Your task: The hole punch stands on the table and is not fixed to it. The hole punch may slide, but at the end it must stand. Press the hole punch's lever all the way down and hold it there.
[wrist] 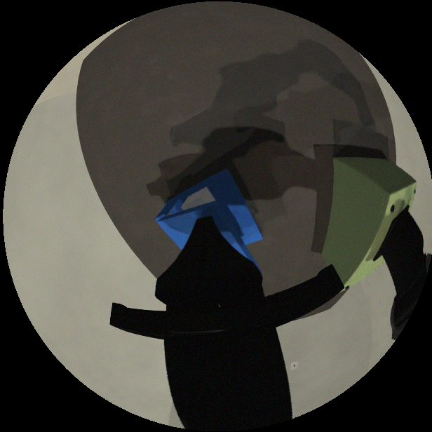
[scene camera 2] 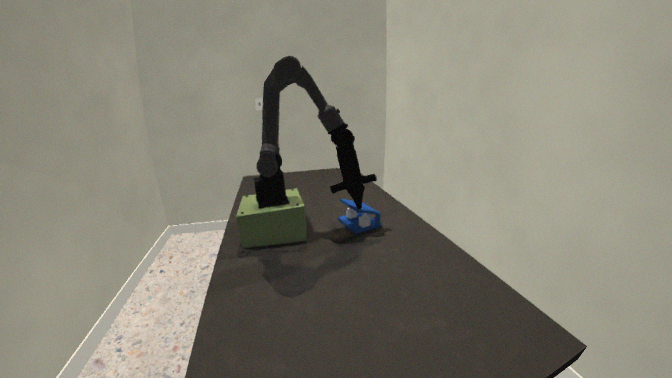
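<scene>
The blue hole punch (scene camera 2: 356, 229) (wrist: 232, 192) stands upright on the dark table (scene camera 2: 400, 310) (wrist: 165, 65), to the right of the arm's base in the scene view. Its blue lever (scene camera 2: 371, 210) (wrist: 172, 232) slopes, and a clear gap with pale parts shows between lever and base, so the lever is raised. My gripper (scene camera 2: 359, 206) (wrist: 206, 225) is shut and empty, fingertips together and pointing down. The tips are at the lever's upper face, around mid-length in the scene view; whether they touch it I cannot tell. The fingers hide part of the lever in the wrist view.
The green block (scene camera 2: 272, 230) (wrist: 350, 210) bearing the arm's base stands on the table to the left of the hole punch in the scene view. The table's long right edge runs beyond the hole punch. Shadows of the arm lie on the table.
</scene>
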